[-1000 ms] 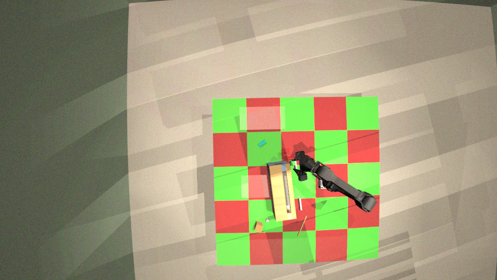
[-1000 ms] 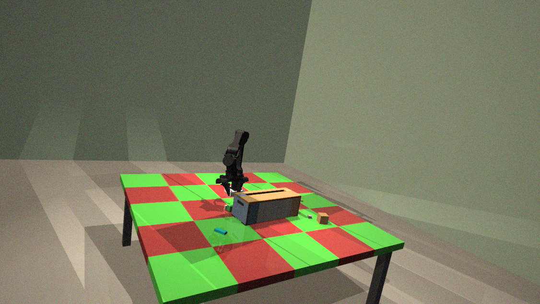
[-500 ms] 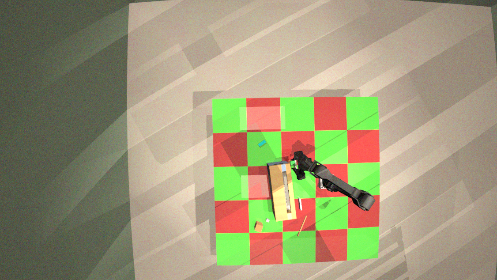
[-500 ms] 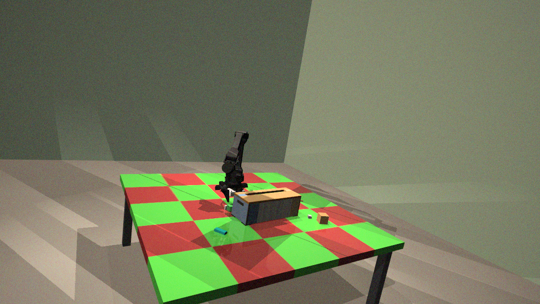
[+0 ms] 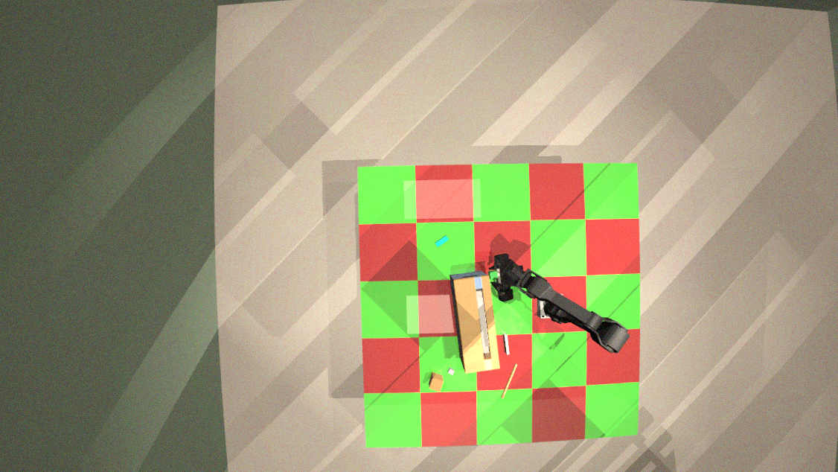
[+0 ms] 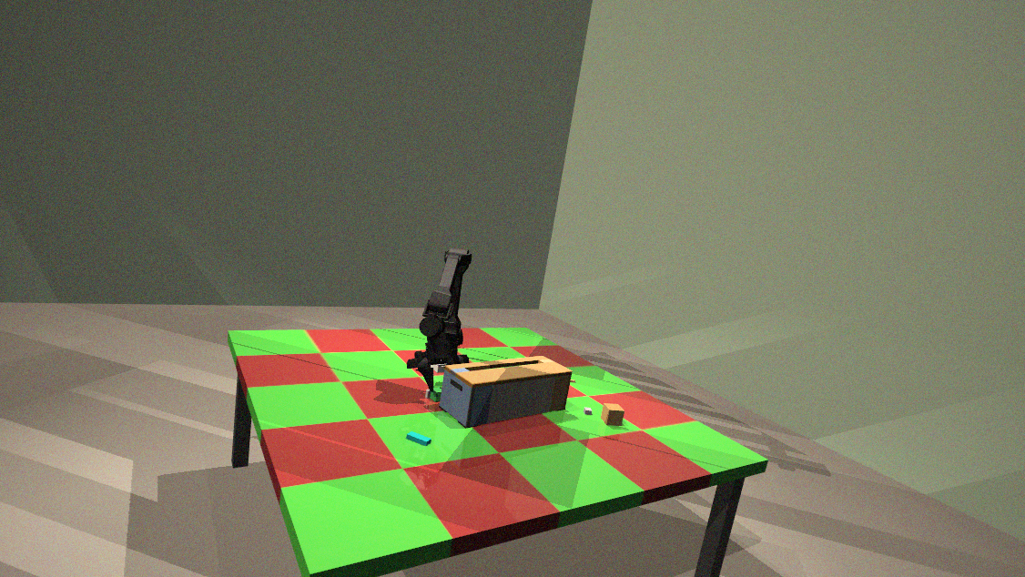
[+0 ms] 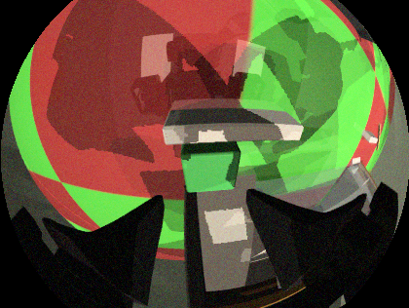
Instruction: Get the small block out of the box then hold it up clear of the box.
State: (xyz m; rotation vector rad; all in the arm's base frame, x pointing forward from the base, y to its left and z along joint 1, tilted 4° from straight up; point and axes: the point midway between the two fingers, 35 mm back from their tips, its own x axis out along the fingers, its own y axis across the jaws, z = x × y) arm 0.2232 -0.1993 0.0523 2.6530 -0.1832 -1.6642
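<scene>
Now: the green block 20 mm below my gripper tip, 20 mm behind it and 10 mm to the left of it. Also, from my gripper tip: thin yellow stick (500 mm to the left, 30 mm below, 10 mm ahead); tiny grey cube (400 mm to the left, 260 mm ahead, 30 mm below); brown cube (420 mm to the left, 330 mm ahead, 10 mm below).
</scene>
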